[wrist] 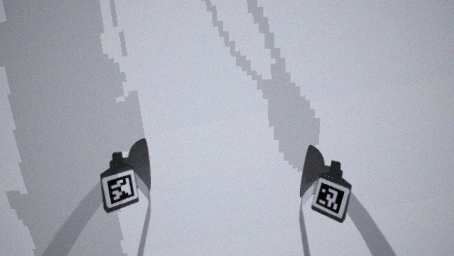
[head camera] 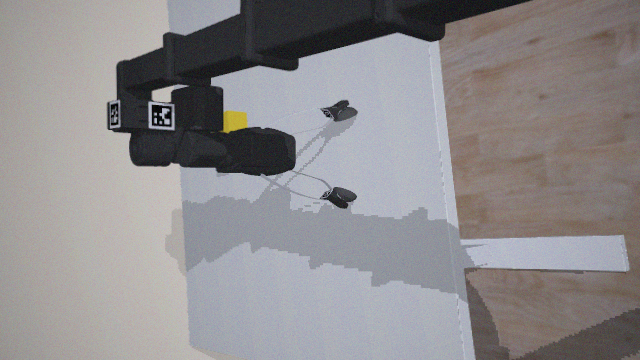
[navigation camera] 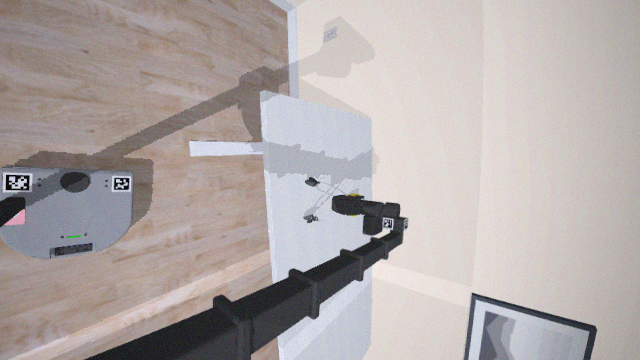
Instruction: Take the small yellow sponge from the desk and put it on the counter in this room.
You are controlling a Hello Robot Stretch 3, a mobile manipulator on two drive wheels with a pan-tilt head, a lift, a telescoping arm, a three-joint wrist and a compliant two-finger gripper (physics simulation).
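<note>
The yellow sponge [head camera: 235,121] [navigation camera: 354,195] is on the white desk [head camera: 390,150] [navigation camera: 320,117] [wrist: 225,100], near its wall side. It is mostly hidden beneath the dark gripper body in the head and navigation views, and does not show in the wrist view. My gripper [head camera: 341,154] [navigation camera: 311,200] [wrist: 226,159] is open and empty above the desk. Its fingertips point toward the desk's front edge, beyond the sponge, with the sponge back under the gripper body. The counter does not show in these views.
The black arm [head camera: 325,35] [navigation camera: 272,300] reaches across the desk to the wall side. A white desk leg [head camera: 550,253] [navigation camera: 220,148] shows over the wooden floor [head camera: 540,125] [navigation camera: 190,60]. The grey robot base [navigation camera: 100,210] stands on the floor. A framed picture [navigation camera: 535,311] is on the wall.
</note>
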